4 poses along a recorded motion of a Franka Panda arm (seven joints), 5.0 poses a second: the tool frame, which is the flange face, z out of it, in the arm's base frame.
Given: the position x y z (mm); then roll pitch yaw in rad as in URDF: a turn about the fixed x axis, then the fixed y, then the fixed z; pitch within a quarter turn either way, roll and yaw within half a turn.
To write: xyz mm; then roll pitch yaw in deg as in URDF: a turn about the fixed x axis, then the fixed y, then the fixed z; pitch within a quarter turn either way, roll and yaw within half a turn. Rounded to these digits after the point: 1 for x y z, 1 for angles.
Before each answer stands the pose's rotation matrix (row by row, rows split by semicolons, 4 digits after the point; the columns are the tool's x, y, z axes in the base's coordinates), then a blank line. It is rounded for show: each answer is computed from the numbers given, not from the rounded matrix.
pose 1, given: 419.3 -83.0 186.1 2.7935 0.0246 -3.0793
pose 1, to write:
-0.9978 -0.0669 0.0018; -0.0622 0.9377 0.3419; -0.0246 0.3410 -0.9397

419.3 -83.0 186.1 160.1 1.4 -176.4
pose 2, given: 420.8 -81.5 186.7 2.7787 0.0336 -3.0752
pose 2, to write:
-0.9972 -0.0739 0.0078; -0.0663 0.9320 0.3563; -0.0336 0.3548 -0.9343

420.8 -81.5 186.7 159.2 1.9 -176.2
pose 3, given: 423.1 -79.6 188.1 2.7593 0.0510 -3.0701
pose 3, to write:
-0.9961 -0.0852 0.0205; -0.0713 0.9241 0.3755; -0.0510 0.3726 -0.9266

423.1 -79.6 188.1 158.1 2.9 -175.9
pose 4, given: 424.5 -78.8 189.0 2.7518 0.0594 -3.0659
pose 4, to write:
-0.9954 -0.0924 0.0260; -0.0755 0.9206 0.3831; -0.0594 0.3793 -0.9234

424.5 -78.8 189.0 157.7 3.4 -175.7
